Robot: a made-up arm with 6 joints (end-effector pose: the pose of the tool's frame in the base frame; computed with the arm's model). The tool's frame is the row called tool.
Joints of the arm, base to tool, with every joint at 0 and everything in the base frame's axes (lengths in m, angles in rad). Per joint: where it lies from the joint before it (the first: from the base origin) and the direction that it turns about. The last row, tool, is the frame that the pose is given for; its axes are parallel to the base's.
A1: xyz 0 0 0.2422 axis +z
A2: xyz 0 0.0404 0 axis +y
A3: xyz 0 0 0.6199 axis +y
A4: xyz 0 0 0.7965 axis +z
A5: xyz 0 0 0 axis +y
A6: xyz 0 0 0.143 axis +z
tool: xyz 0 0 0
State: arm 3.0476 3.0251 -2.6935 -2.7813 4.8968 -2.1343
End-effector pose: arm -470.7 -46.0 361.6 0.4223 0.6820 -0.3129 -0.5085
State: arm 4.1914 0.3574 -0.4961 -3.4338 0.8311 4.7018
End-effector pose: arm 64.8 -29.4 1693.3 0.8086 -0.4337 0.1642 -0.3621
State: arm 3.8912 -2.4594 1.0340 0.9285 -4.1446 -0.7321
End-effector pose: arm 892.9 644.1 -63.2 0.0865 0.0652 -0.5337 0.8387
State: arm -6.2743 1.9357 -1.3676 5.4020 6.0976 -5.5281
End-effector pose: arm 1068.5 70.3 819.9 0.9718 -0.0835 0.2173 -0.0370
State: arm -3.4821 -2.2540 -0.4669 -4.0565 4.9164 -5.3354
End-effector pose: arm 868.0 -232.7 -867.7 0.6071 0.0232 0.6856 0.4011
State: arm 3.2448 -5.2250 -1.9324 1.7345 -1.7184 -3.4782
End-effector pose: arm 29.4 102.7 1061.5 0.2552 -0.4407 0.5396 0.6705
